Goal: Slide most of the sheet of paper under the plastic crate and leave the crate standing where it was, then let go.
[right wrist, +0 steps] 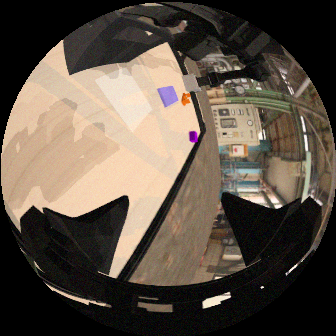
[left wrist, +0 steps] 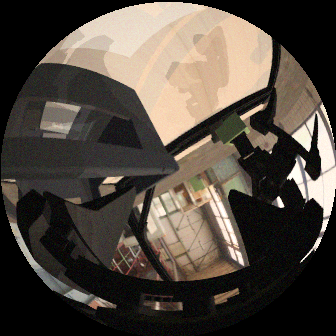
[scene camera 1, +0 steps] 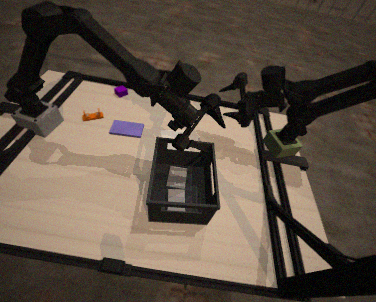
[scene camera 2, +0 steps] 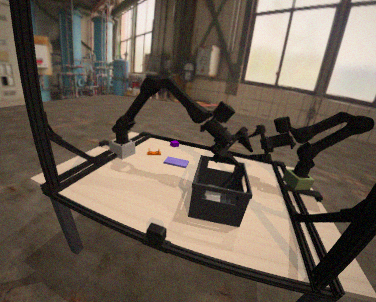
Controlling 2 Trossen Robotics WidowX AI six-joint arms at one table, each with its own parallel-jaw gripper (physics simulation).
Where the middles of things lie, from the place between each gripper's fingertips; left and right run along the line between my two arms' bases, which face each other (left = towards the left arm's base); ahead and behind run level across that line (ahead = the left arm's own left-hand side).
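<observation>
My left hand: 100 mm past the black plastic crate (scene camera 1: 201, 204), 90 mm to the right of it, 90 mm above it. From my left hand, pale sheet of paper (left wrist: 124, 39): 120 mm to the left, 100 mm ahead, 160 mm below.
My right hand: 110 mm past the pale sheet of paper, 160 mm to the right of it, 130 mm above it. From my right hand, black plastic crate: 320 mm behind, 130 mm to the left, 70 mm below.
</observation>
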